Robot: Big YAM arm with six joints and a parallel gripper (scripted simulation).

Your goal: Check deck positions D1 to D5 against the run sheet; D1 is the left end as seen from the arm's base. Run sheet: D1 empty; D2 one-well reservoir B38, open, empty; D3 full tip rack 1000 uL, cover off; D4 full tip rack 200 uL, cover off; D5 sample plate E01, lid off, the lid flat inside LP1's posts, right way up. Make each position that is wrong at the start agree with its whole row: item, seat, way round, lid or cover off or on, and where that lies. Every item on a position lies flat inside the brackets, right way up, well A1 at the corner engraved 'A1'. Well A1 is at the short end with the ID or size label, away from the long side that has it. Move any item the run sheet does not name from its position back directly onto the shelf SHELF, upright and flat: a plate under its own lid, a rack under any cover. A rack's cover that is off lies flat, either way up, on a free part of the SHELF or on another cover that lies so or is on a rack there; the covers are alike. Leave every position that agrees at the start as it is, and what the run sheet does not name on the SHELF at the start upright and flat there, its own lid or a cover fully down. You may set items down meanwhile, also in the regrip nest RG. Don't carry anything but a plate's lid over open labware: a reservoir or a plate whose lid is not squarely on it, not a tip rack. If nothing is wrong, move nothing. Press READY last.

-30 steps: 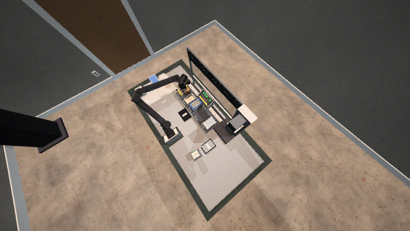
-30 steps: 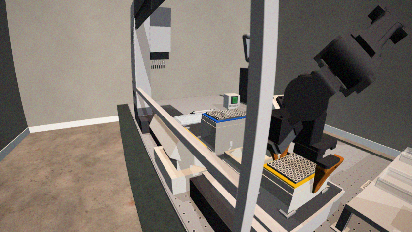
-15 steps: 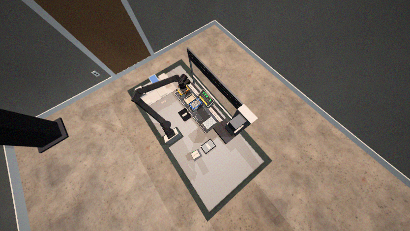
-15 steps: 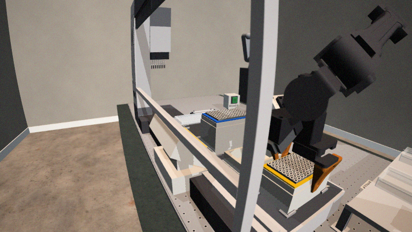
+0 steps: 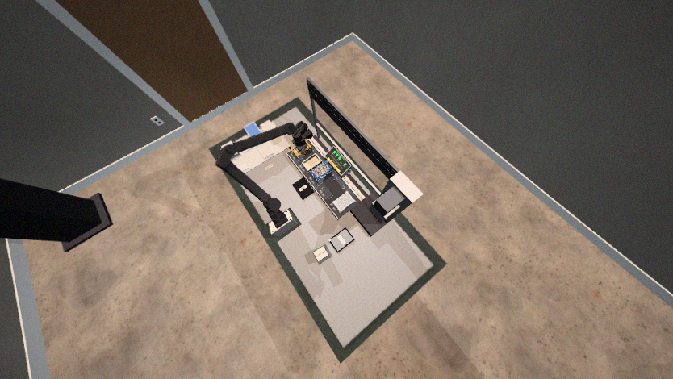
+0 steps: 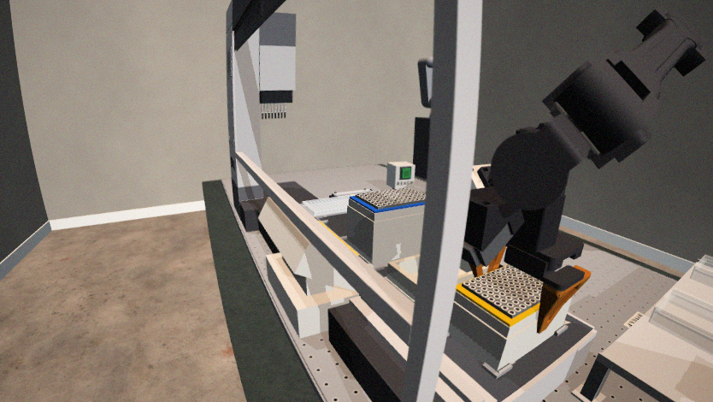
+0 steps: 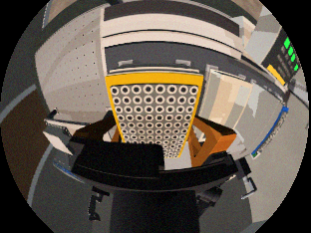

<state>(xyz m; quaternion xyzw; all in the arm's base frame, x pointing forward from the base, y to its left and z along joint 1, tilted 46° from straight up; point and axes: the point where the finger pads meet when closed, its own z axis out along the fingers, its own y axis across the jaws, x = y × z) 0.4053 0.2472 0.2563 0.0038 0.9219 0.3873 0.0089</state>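
My gripper is now 1 cm past the yellow-rimmed tip rack, 1 cm to the left of it and 1 cm below it. Also, from my hand: white frame post 19 cm ahead, 6 cm to the left, 15 cm above; then blue-rimmed tip rack 1 cm behind, 25 cm to the right, 3 cm above; then black nest 16 cm behind, 22 cm to the right, 8 cm below.
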